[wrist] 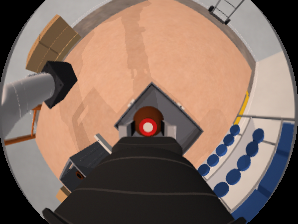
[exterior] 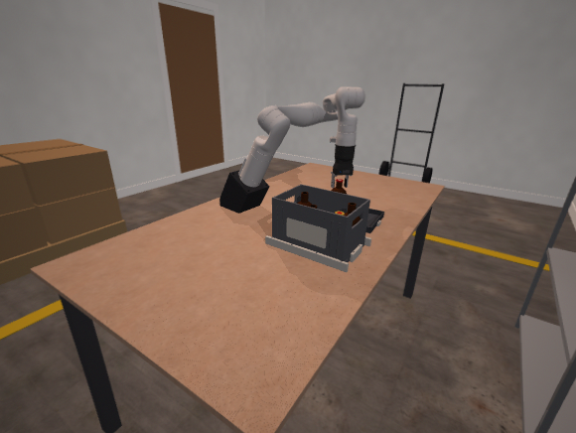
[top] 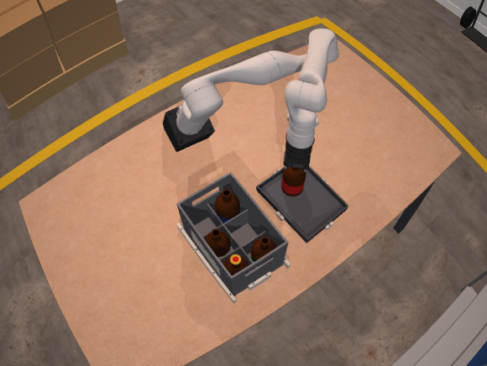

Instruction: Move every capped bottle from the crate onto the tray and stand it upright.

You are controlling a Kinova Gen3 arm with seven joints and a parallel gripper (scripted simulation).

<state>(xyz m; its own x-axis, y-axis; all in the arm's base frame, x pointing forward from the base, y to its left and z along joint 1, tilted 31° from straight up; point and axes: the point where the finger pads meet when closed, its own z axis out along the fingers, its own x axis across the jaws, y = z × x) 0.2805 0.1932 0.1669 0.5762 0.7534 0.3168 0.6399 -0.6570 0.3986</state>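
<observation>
The bottle lies 6 cm below my hand. From my hand the other things lie so: dark tray 5 cm ahead, 1 cm to the left, 13 cm below; then dark grey crate 8 cm ahead, 27 cm to the right, 6 cm below.
</observation>
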